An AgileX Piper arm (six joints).
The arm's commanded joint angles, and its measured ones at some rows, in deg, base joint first. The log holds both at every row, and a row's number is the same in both.
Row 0, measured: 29.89 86.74 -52.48 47.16 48.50 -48.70
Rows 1 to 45, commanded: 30.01 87.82 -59.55 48.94 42.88 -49.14; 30.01 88.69 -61.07 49.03 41.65 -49.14; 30.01 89.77 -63.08 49.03 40.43 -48.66; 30.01 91.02 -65.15 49.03 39.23 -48.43; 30.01 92.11 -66.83 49.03 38.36 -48.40; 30.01 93.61 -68.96 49.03 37.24 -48.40; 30.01 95.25 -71.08 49.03 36.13 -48.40; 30.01 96.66 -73.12 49.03 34.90 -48.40; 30.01 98.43 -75.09 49.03 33.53 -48.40; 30.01 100.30 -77.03 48.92 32.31 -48.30; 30.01 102.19 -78.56 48.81 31.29 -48.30; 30.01 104.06 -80.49 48.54 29.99 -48.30; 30.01 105.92 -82.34 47.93 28.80 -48.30; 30.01 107.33 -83.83 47.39 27.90 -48.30; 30.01 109.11 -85.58 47.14 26.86 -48.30; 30.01 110.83 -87.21 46.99 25.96 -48.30; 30.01 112.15 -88.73 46.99 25.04 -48.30; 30.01 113.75 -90.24 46.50 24.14 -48.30; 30.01 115.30 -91.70 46.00 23.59 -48.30; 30.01 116.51 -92.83 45.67 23.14 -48.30; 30.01 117.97 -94.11 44.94 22.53 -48.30; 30.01 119.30 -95.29 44.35 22.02 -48.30; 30.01 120.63 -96.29 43.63 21.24 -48.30; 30.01 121.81 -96.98 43.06 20.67 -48.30; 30.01 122.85 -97.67 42.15 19.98 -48.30; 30.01 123.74 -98.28 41.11 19.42 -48.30; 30.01 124.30 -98.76 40.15 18.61 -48.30; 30.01 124.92 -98.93 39.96 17.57 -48.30; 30.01 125.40 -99.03 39.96 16.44 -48.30; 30.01 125.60 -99.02 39.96 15.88 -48.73; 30.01 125.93 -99.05 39.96 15.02 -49.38; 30.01 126.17 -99.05 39.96 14.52 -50.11; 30.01 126.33 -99.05 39.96 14.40 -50.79; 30.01 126.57 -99.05 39.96 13.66 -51.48; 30.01 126.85 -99.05 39.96 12.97 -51.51; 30.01 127.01 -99.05 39.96 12.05 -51.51; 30.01 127.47 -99.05 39.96 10.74 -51.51; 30.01 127.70 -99.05 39.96 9.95 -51.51; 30.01 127.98 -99.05 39.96 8.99 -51.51; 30.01 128.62 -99.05 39.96 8.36 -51.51; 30.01 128.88 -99.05 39.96 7.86 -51.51; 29.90 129.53 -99.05 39.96 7.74 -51.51; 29.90 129.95 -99.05 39.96 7.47 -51.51; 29.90 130.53 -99.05 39.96 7.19 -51.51; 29.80 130.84 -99.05 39.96 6.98 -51.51
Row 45, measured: 29.89 129.19 -98.54 40.32 8.96 -51.12
